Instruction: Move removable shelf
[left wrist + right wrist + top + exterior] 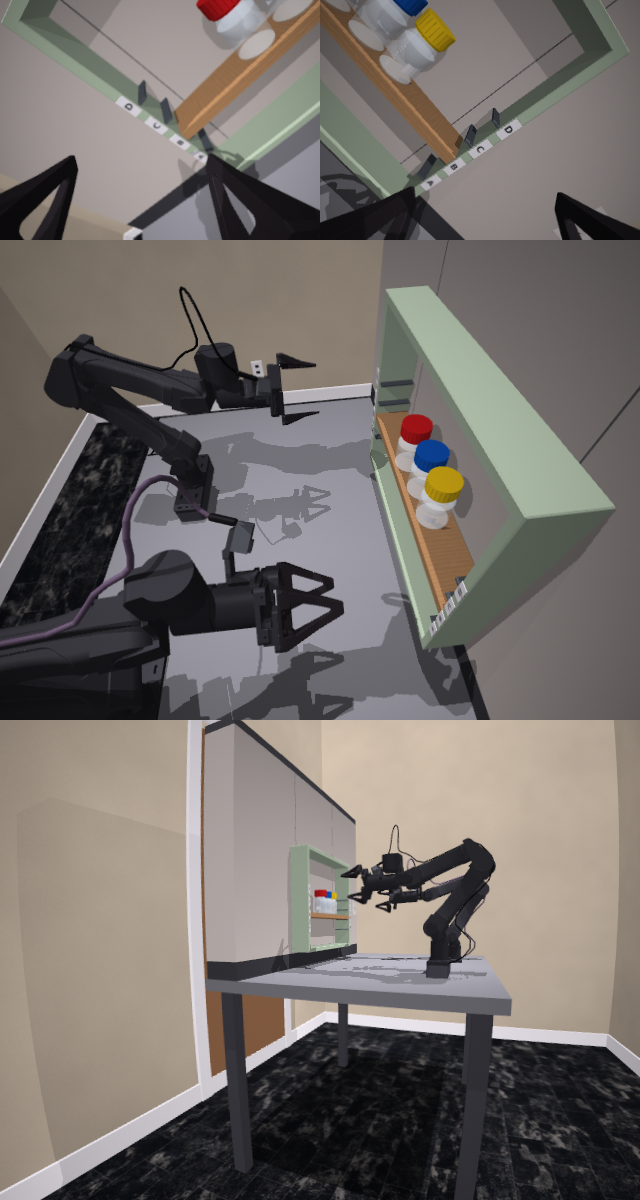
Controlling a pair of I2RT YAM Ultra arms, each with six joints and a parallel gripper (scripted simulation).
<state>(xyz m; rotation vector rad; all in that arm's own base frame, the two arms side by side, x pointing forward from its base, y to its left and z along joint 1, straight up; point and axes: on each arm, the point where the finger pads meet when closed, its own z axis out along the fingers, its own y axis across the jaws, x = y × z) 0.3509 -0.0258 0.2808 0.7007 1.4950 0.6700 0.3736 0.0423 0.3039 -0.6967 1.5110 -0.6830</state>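
Now: the rack slot 16 cm ahead of my left hand, 3 cm to the left of it and 11 cm below it. Also, from my left hand: green wall rack 20 cm ahead, 20 cm to the right, 4 cm below; blue-capped bottle 20 cm ahead, 21 cm to the right, 5 cm below; red-capped bottle 19 cm ahead, 14 cm to the right, 5 cm below.
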